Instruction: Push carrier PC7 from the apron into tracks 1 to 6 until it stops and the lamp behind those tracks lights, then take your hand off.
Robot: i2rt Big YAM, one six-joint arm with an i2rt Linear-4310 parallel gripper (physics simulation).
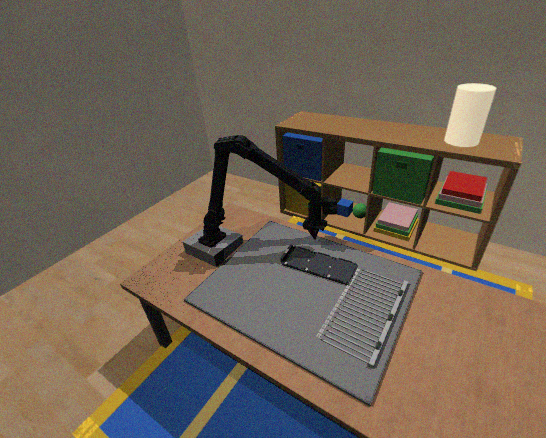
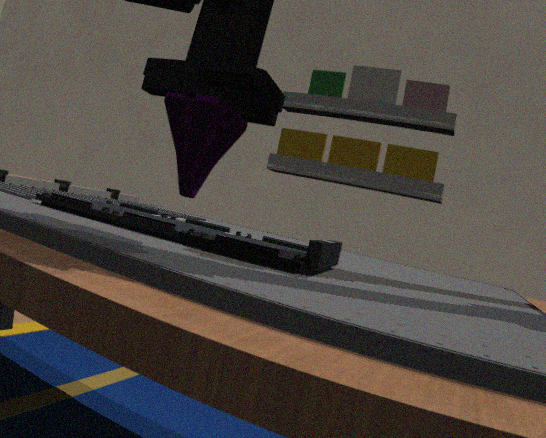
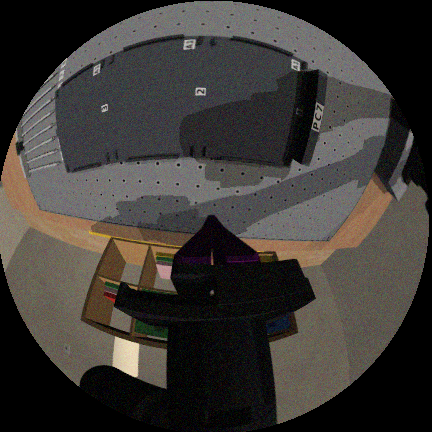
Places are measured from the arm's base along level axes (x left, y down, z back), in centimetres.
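Pixels of known places: gripper, fingertip midpoint: (image 1: 315,238) (image 2: 186,197) (image 3: 210,219); arm's base, link origin: (image 1: 212,239).
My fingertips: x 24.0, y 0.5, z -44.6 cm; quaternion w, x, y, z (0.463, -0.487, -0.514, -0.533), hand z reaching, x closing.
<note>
Ahead of a thing's pixels: the offset from my fingertips to its top centre. "spot": to the spot under its first point. Level surfaces: height alone.
Carrier PC7 @(dx -11.6, dy +1.4, dz -7.2 cm) (image 1: 320,265) (image 2: 245,251) (image 3: 150,120) is a long, flat, dark tray lying on the grey board. Its raised end bar @(spot: dx -8.3, dy +2.5, dz +9.5 cm) (image 2: 322,255) (image 3: 315,117) bears the PC7 label and faces away from the tracks. Its other end is at the near ends of the pale tracks @(spot: dx -30.7, dy +4.3, dz -27.8 cm) (image 1: 345,312), on the shelf side; whether it has entered them is hard to tell. Small dark blocks (image 1: 390,317) (image 2: 113,192) sit on the bar behind the tracks; none looks lit. My gripper (image 1: 314,237) (image 2: 188,196) (image 3: 210,219) is shut and empty, raised above and apart from the carrier.
The grey perforated board @(dy +4.4 cm) (image 1: 280,310) (image 2: 425,305) lies on the wooden table @(dy +5.7 cm) (image 1: 450,350). The arm's base (image 1: 212,248) stands at the board's far left edge. A wooden shelf unit (image 1: 350,126) with boxes stands behind the table, with a white cylinder (image 1: 470,115) on top.
</note>
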